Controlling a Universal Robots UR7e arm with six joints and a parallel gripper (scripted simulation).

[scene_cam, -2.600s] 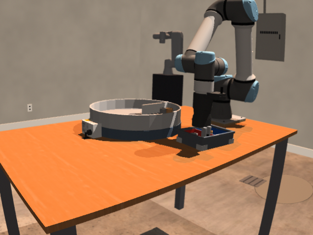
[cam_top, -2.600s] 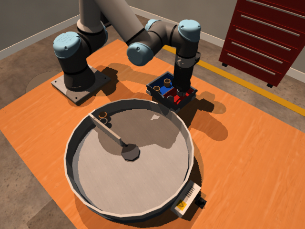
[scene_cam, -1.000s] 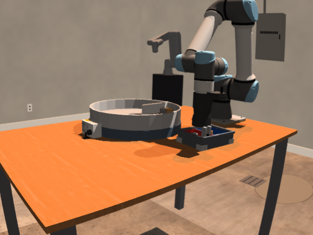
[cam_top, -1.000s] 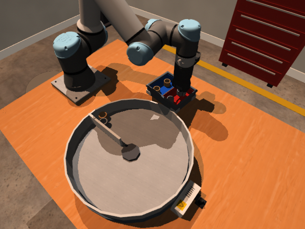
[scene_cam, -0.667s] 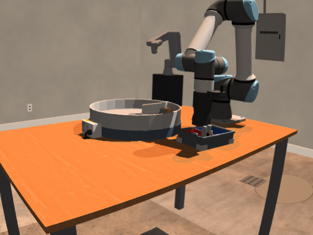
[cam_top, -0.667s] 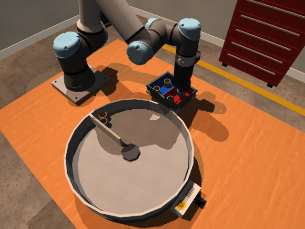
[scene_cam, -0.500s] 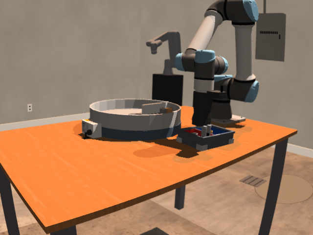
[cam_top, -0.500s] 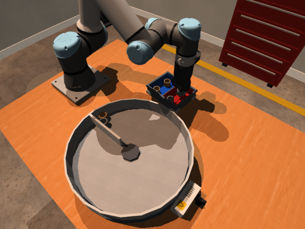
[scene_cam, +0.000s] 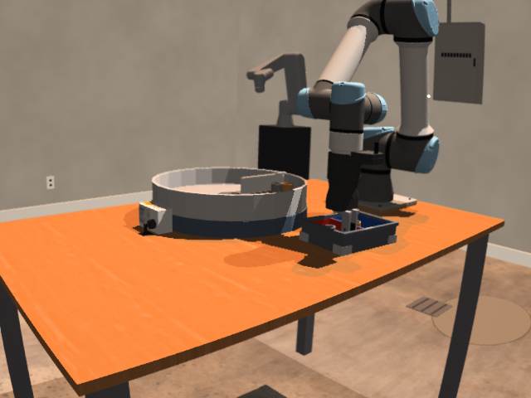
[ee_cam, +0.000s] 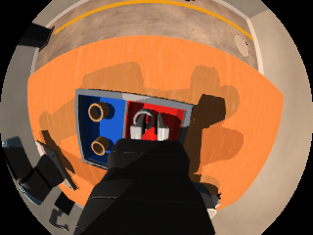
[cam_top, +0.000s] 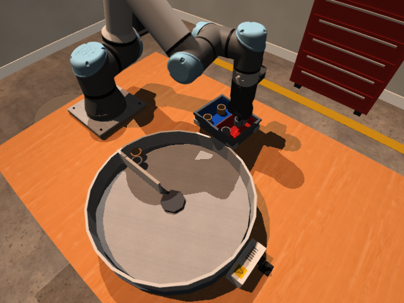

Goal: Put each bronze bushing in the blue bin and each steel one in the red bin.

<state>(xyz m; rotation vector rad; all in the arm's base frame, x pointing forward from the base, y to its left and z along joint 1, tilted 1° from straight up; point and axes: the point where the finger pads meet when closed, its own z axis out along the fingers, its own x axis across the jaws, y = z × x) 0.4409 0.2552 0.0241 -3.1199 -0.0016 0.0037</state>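
My gripper is now 4 cm past the bin, 3 cm to the left of it and 2 cm above it. Round my hand: turntable (4 cm ahead, 39 cm to the right, 1 cm above).
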